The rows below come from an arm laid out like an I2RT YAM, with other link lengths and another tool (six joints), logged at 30 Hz.
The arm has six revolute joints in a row. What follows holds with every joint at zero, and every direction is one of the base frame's. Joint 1 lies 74.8 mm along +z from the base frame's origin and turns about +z. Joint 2 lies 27.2 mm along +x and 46.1 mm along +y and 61.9 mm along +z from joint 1 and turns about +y. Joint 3 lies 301 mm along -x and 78.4 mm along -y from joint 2 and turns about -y. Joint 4 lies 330.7 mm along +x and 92.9 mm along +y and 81 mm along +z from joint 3 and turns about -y. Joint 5 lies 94 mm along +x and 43.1 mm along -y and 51.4 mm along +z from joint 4 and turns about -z. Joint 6 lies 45.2 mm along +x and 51.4 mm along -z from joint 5 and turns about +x. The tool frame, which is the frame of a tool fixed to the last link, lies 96 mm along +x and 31 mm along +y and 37 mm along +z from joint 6; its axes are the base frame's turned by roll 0.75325, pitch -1.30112 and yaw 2.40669 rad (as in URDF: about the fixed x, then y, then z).
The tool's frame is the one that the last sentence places.
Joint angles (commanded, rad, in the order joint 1, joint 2, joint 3, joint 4, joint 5, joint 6), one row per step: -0.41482, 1.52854, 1.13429, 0.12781, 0.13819, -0.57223; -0.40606, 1.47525, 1.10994, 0.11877, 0.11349, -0.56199; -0.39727, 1.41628, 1.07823, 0.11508, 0.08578, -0.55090; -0.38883, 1.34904, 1.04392, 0.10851, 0.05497, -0.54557; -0.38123, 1.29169, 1.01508, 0.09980, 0.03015, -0.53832; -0.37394, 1.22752, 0.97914, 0.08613, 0.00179, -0.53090; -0.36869, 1.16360, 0.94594, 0.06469, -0.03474, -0.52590
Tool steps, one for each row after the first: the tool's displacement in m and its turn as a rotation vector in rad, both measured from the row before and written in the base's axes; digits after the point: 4 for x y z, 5 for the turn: -0.0100, 0.0137, 0.0140, 0.00630, -0.02585, 0.03007; -0.0120, 0.0147, 0.0133, 0.00617, -0.02942, 0.03317; -0.0146, 0.0158, 0.0141, 0.00049, -0.02914, 0.03747; -0.0130, 0.0133, 0.0106, 0.00331, -0.02304, 0.03064; -0.0152, 0.0142, 0.0077, 0.00583, -0.01810, 0.03399; -0.0157, 0.0143, 0.0061, 0.00661, -0.01244, 0.04054
